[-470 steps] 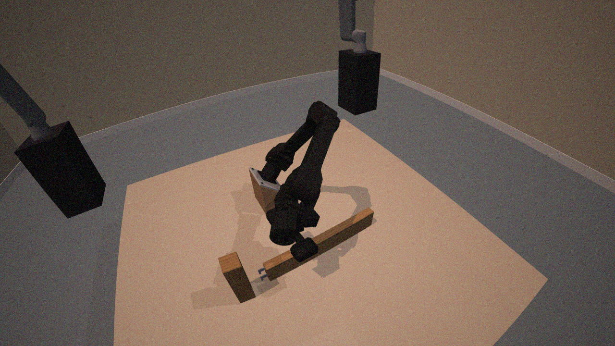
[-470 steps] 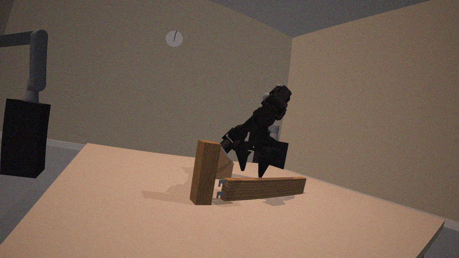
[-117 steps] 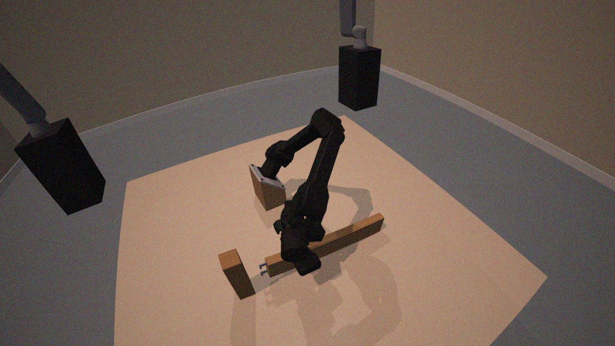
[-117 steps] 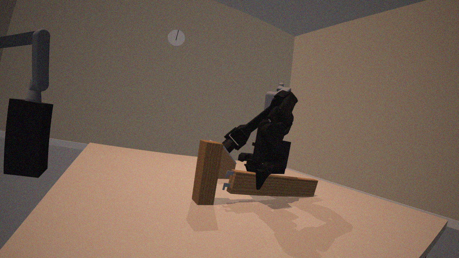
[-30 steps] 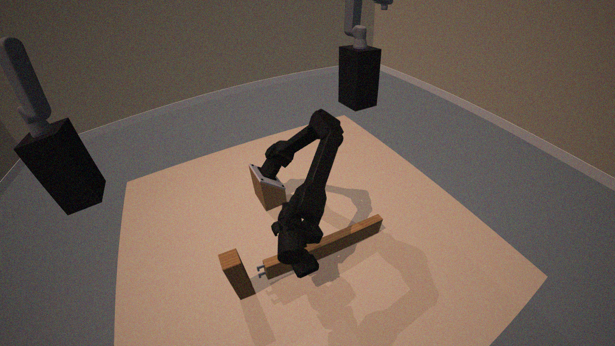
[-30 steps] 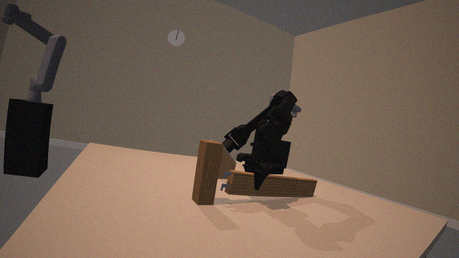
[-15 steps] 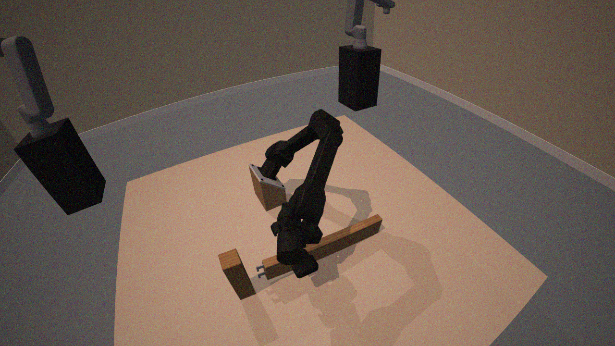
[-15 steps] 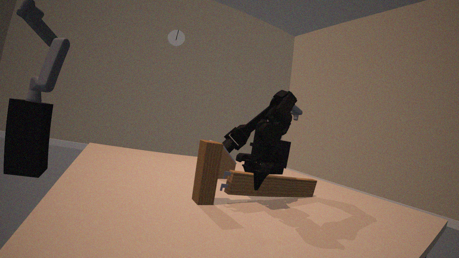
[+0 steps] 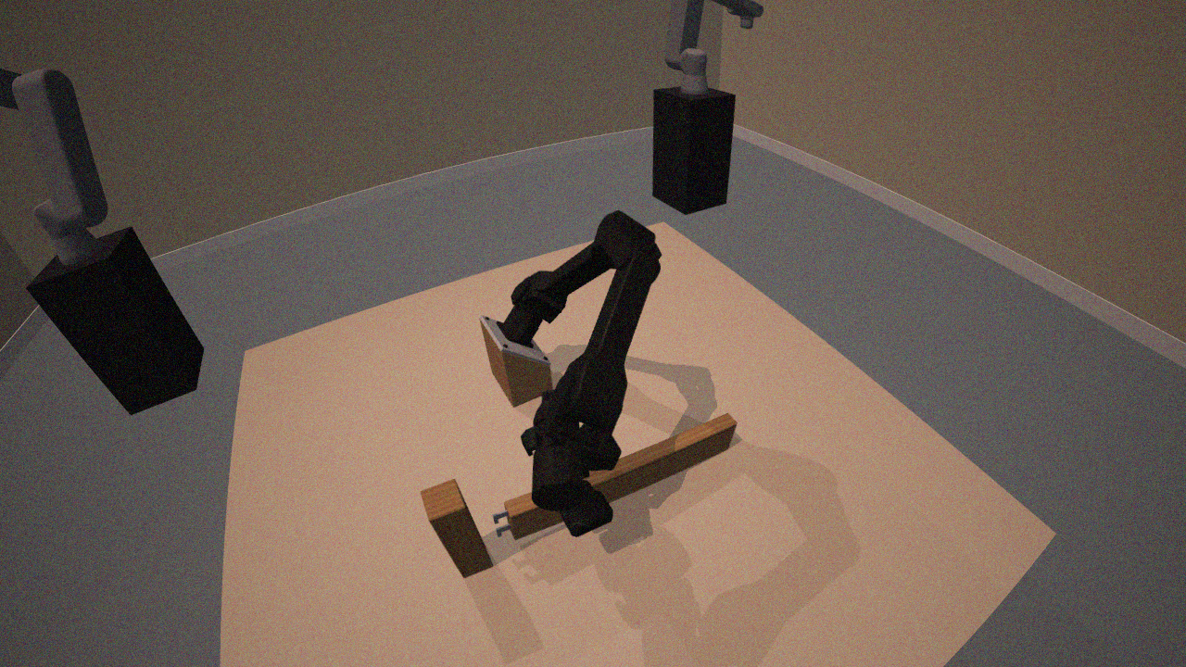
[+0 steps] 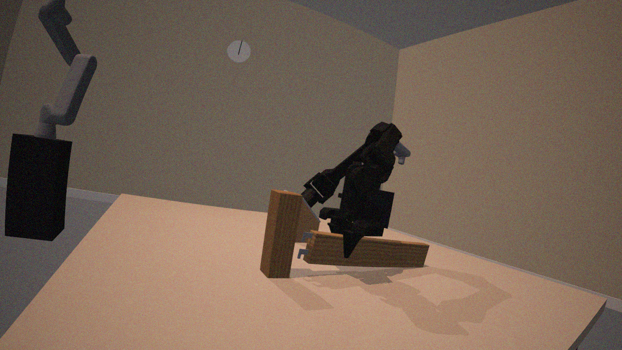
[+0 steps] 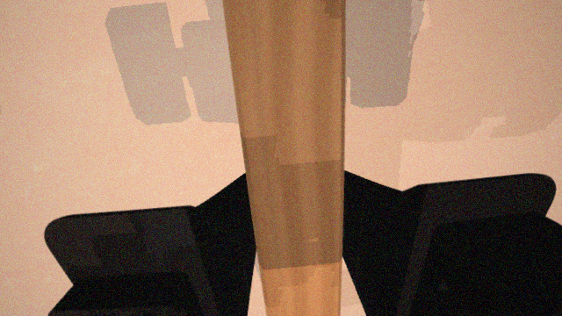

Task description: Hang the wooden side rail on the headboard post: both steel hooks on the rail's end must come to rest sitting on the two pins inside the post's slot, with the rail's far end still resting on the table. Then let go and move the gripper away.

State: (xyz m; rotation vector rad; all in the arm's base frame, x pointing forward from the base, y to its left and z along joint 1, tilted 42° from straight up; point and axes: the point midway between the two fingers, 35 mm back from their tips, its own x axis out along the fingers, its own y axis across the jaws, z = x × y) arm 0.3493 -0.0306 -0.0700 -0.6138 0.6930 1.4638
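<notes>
The headboard post is 17 cm to the right of my gripper tip, 4 cm above it and 1 cm behind it.
</notes>
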